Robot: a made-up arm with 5 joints.
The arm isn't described. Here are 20 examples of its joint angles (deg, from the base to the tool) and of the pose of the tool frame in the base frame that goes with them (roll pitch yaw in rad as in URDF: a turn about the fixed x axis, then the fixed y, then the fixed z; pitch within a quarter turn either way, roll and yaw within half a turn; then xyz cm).
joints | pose
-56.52 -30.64 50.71 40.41 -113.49 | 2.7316 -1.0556 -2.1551 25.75 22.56 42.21
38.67 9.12 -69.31 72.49 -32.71 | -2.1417 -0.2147 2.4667 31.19 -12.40 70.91
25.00 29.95 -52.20 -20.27 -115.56 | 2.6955 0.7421 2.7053 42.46 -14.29 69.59
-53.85 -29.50 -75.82 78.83 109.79 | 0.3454 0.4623 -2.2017 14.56 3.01 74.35
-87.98 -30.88 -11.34 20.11 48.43 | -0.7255 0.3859 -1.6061 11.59 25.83 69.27
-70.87 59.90 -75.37 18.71 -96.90 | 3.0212 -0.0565 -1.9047 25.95 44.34 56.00
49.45 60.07 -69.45 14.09 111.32 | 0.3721 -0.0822 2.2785 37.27 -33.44 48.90
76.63 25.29 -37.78 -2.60 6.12 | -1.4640 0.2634 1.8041 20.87 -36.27 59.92
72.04 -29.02 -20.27 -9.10 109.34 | 0.3375 1.0191 1.8843 13.67 -16.97 76.98
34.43 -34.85 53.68 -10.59 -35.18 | -2.1848 -0.1438 2.5407 33.91 -12.01 47.70
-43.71 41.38 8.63 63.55 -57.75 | 0.5629 -1.1596 0.7629 28.47 20.70 28.76
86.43 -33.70 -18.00 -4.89 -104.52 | 2.8882 0.9877 1.6331 10.10 -11.50 79.48
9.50 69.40 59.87 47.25 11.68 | 1.7747 -0.0607 -0.1658 7.50 4.10 31.36
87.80 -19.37 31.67 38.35 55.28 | -0.6060 -0.8840 1.6092 10.88 -22.38 43.38
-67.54 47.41 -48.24 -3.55 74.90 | -0.2635 0.0764 -1.9628 28.91 43.22 49.23
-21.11 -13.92 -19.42 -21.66 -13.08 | -1.7991 0.9599 -2.7732 33.87 13.03 74.67
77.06 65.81 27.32 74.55 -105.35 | -0.2679 -0.2150 -1.3450 11.28 -6.69 23.35
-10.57 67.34 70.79 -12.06 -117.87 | -0.4864 -0.9413 0.1845 10.10 0.58 23.50
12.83 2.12 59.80 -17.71 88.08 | -0.0335 -0.7716 2.9177 31.32 -4.31 29.53
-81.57 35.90 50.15 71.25 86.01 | 3.0720 -0.3962 1.4237 13.51 9.13 32.56
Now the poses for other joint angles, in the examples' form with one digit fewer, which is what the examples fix.
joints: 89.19 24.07 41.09 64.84 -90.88
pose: -0.015 -0.873 -1.557 10.1 -14.2 28.6
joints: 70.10 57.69 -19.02 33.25 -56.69
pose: -2.560 -1.255 1.918 23.5 -31.4 28.9
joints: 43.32 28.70 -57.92 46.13 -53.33
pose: -2.502 -0.295 2.386 38.4 -22.6 62.3
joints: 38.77 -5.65 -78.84 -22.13 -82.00
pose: 0.140 1.281 -0.677 11.6 1.4 84.1
